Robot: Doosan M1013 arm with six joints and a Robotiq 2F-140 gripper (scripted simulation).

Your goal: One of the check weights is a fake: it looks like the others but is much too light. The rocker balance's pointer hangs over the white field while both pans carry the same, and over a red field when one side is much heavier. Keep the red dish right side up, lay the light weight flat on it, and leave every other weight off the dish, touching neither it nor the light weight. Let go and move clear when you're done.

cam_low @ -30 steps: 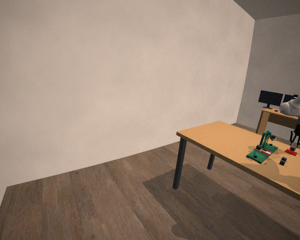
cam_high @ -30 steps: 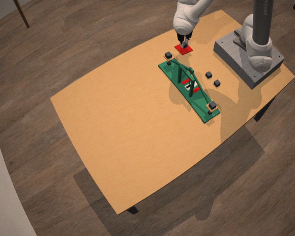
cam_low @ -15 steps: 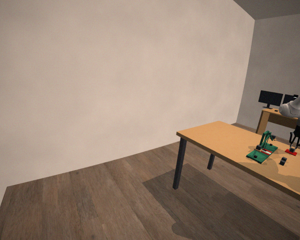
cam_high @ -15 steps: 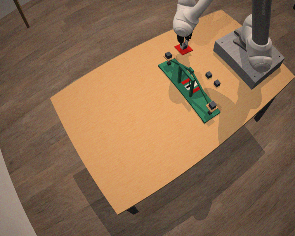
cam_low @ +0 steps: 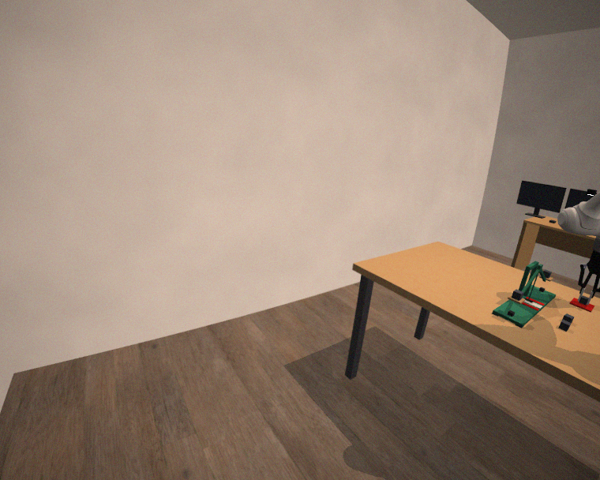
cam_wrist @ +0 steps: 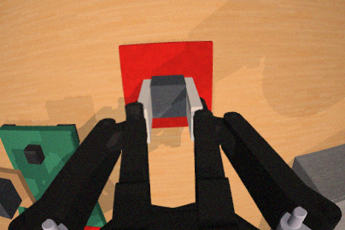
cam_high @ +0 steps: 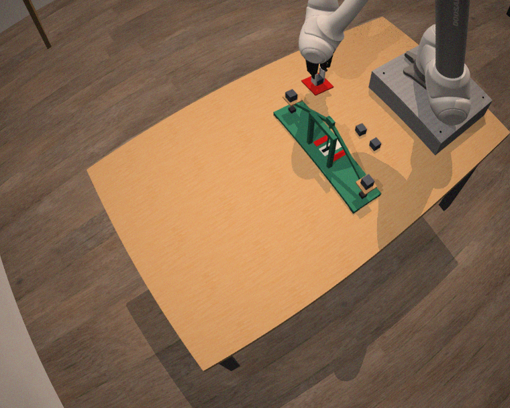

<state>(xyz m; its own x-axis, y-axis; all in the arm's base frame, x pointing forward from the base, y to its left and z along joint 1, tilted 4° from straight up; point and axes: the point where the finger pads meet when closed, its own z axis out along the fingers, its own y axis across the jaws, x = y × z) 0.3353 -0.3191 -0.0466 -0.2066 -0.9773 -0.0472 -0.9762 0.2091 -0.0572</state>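
Right now my hand is 5 cm above the red dish. The rest, counted from my hand: green rocker balance 23 cm to the left, 22 cm ahead, 4 cm above.
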